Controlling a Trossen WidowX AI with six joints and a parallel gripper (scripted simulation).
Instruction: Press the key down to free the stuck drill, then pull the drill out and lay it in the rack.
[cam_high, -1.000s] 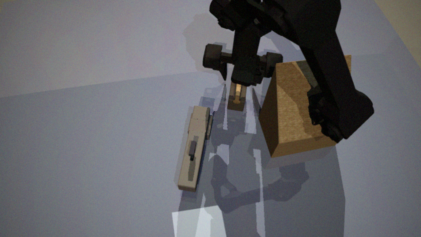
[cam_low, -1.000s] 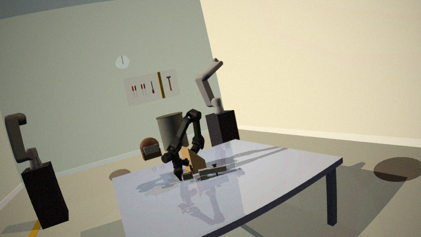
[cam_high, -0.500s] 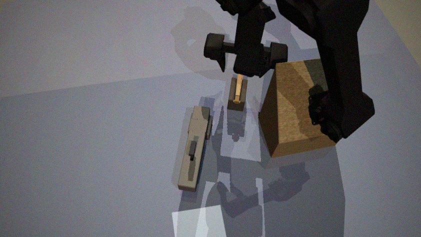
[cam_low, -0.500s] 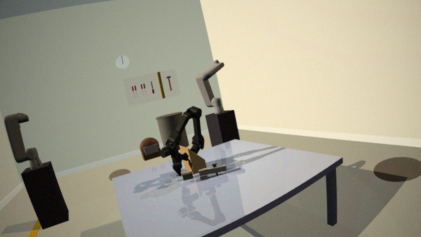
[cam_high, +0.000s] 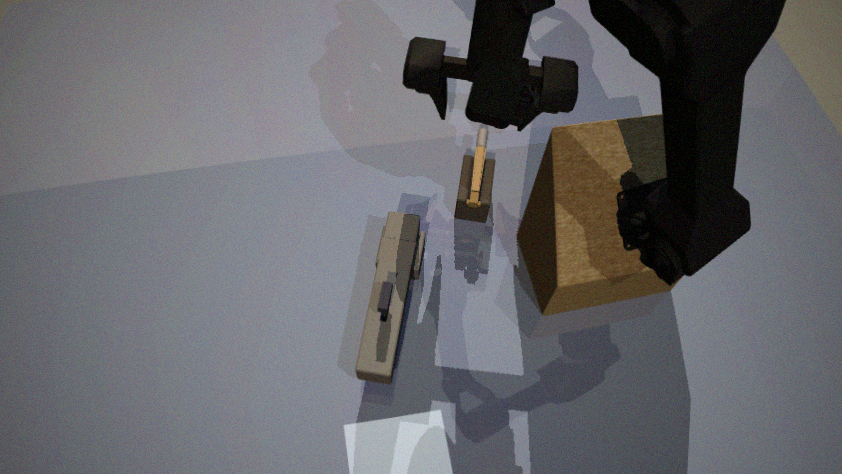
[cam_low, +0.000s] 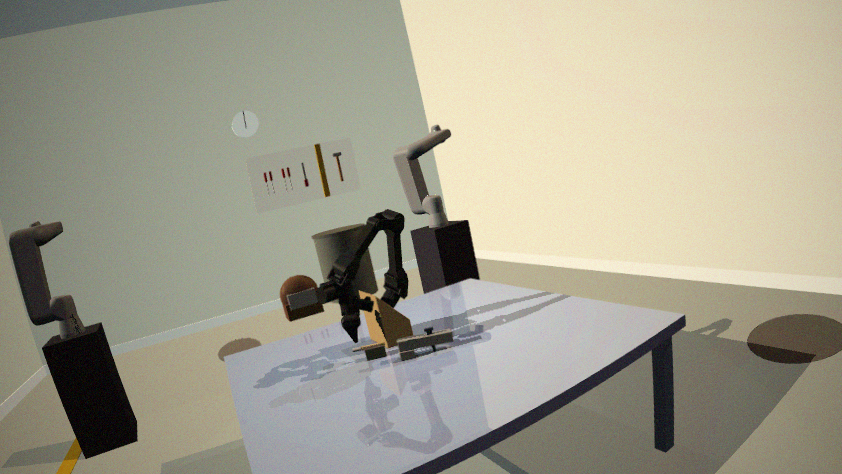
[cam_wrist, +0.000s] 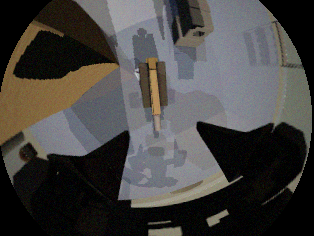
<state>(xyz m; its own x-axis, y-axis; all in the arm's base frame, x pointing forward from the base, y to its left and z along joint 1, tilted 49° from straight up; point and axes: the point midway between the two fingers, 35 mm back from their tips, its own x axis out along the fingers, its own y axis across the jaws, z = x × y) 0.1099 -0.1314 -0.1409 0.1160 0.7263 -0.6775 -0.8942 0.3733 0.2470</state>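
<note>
Right now my gripper tip is 40 mm to the right of the drill, 40 mm above it and 10 mm short of it. The rest, counted from my gripper tip: dark key 190 mm to the left, 170 mm ahead, 30 mm below; rack 60 mm below, 50 mm to the left, 20 mm ahead.
</note>
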